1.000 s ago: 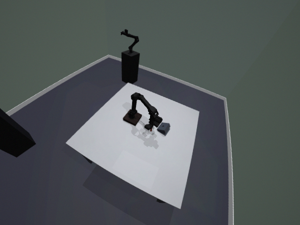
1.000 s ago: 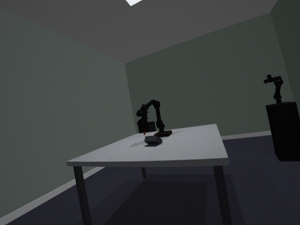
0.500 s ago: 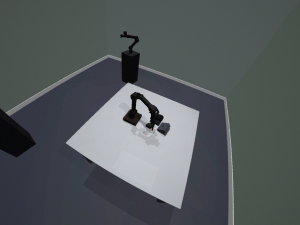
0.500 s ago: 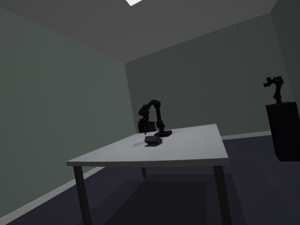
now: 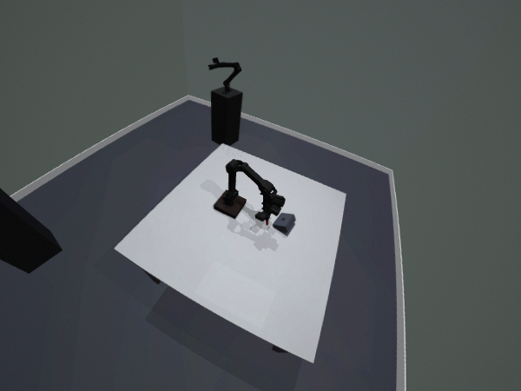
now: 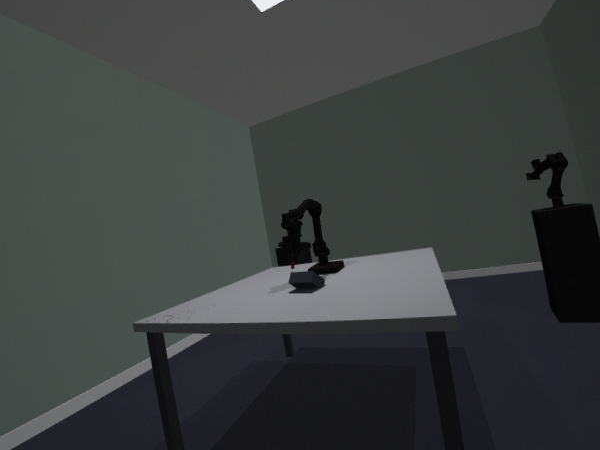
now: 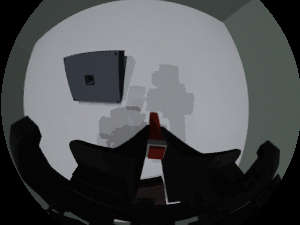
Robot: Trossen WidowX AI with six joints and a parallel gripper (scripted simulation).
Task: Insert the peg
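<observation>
Now: the sloped panel 90 mm ahead of my gripper tip, 130 mm to the left of it and 90 mm below it. Round my gripper tip: peg (20 mm above).
</observation>
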